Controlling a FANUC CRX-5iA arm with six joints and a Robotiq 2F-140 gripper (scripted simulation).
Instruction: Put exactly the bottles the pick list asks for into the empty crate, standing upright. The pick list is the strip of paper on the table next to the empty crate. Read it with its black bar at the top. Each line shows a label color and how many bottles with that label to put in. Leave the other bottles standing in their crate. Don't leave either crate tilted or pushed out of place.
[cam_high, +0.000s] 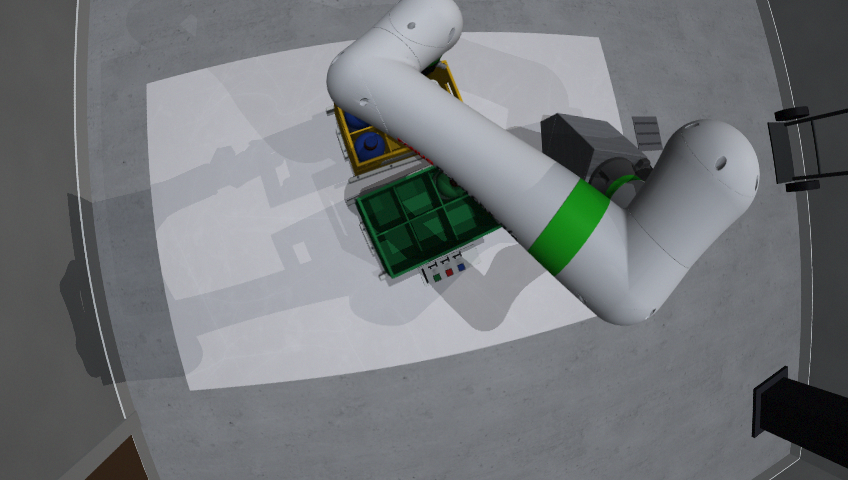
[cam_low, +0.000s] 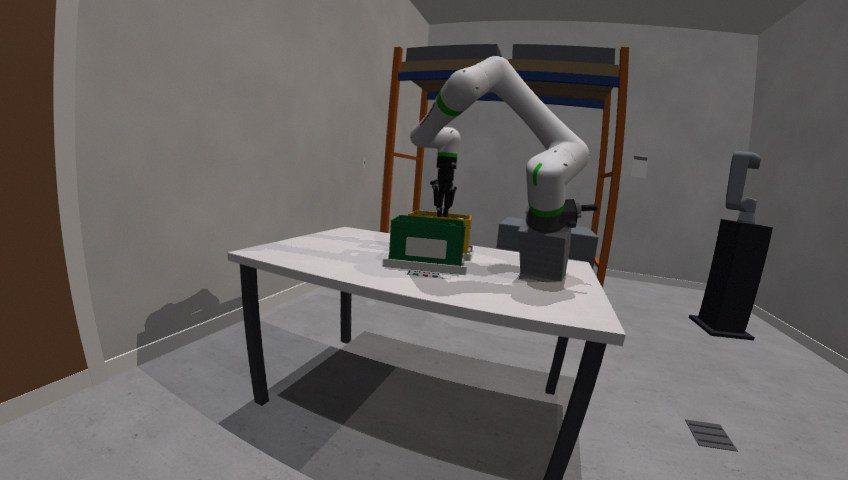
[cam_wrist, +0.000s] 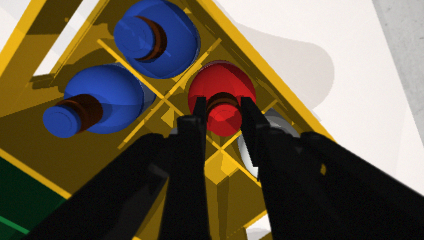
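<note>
My gripper is now 8 cm above the red bottle. The rest, counted from my hand: yellow crate: 4 cm to the left, 9 cm below; blue-label bottle: 8 cm ahead, 1 cm to the left, 8 cm below; white bottle: 9 cm behind, 1 cm to the right, 8 cm below.
</note>
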